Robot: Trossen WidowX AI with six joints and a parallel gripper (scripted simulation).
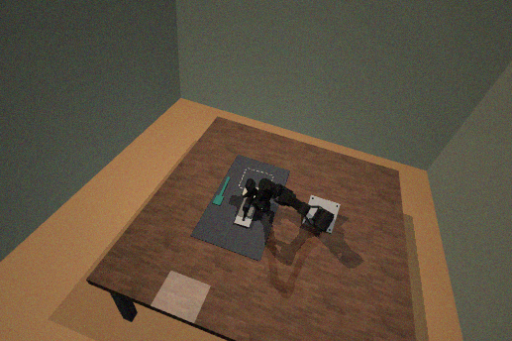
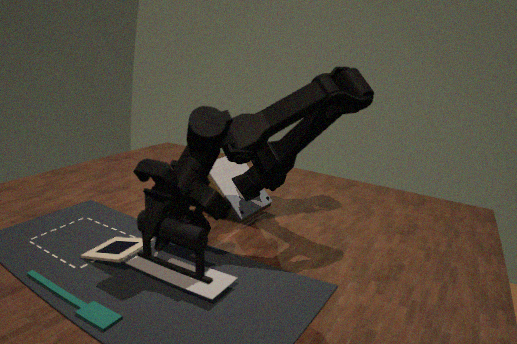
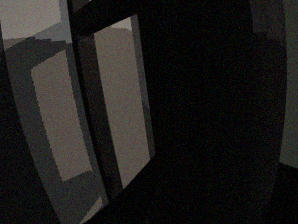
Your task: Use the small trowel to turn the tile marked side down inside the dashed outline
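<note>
Right now the tan tile is 110 mm to the right of my gripper tip, 50 mm below it and 20 mm behind it. The rest, counted from my gripper tip: grey mat 80 mm below, 60 mm to the right; green trowel 140 mm ahead, 60 mm below, 40 mm to the right.
</note>
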